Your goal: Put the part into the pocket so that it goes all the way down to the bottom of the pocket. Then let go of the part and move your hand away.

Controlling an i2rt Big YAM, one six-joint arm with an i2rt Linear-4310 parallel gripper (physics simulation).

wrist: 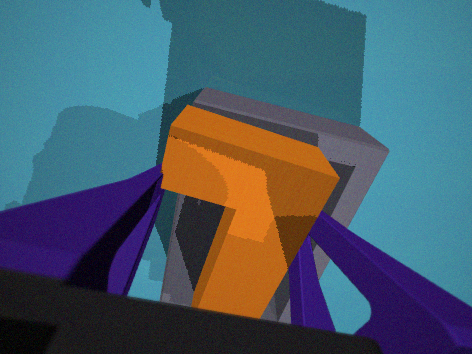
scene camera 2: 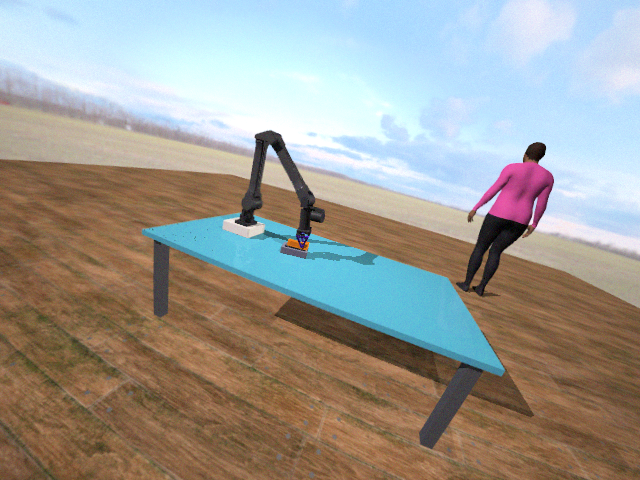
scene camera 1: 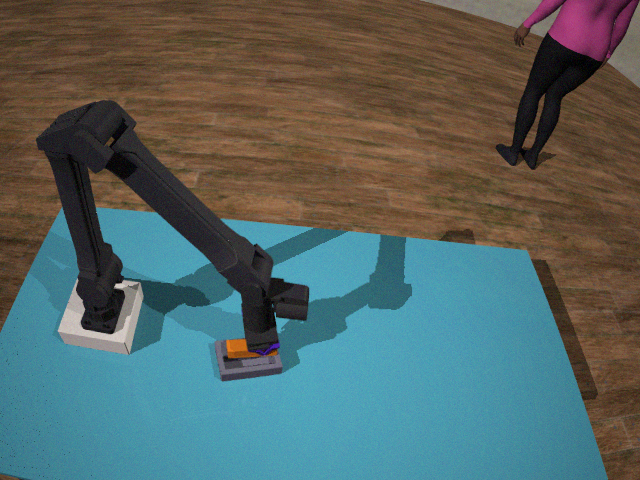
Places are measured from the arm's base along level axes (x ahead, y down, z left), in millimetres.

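Pixels of known places: gripper, fingertip midpoint: [wrist: 233, 192] [scene camera 2: 302, 245] [scene camera 1: 262, 342]; arm's base at its link origin: [scene camera 2: 246, 223] [scene camera 1: 103, 311].
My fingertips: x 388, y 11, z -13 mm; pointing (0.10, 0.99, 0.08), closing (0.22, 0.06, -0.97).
For each thing: its top centre in the pictures, then the offset to it from my fingertips. "spot": a spot on its surface instead. Level surfaces: height alone.
- orange part at its top centre: [wrist: 213, 267] [scene camera 1: 250, 338] [scene camera 2: 299, 241] dz -6, dx -25, dy -21 mm
- grey block at its top centre: [wrist: 252, 246] [scene camera 1: 247, 353] [scene camera 2: 295, 246] dz -29, dx -29, dy +9 mm
- pocket at a spot on its surface: [wrist: 200, 227] spot: dz +2, dx -33, dy +10 mm
- blue table at its surface level: dy +45 mm
The orange part [scene camera 1: 236, 348] [scene camera 2: 292, 242] [wrist: 245, 280] has a wide bar and a narrower stem. My gripper [scene camera 1: 266, 350] [scene camera 2: 302, 243] [wrist: 233, 192] is shut on it, with purple fingers on both sides. The grey block [scene camera 1: 250, 371] [scene camera 2: 292, 252] [wrist: 371, 154] lies on the table under the part. The pocket [scene camera 1: 255, 362] [wrist: 200, 227] is partly covered by the part; dark stretches of it show beside the part in the wrist view. The part stands above the block's rim, toward its back side in scene camera 1. Its underside and any contact with the block are hidden.
The arm's white base block [scene camera 1: 95, 338] [scene camera 2: 242, 227] stands on the blue table [scene camera 1: 413, 413] [scene camera 2: 361, 294], left of the grey block. A person in a pink top [scene camera 1: 584, 28] [scene camera 2: 522, 191] stands on the wooden floor beyond the table.
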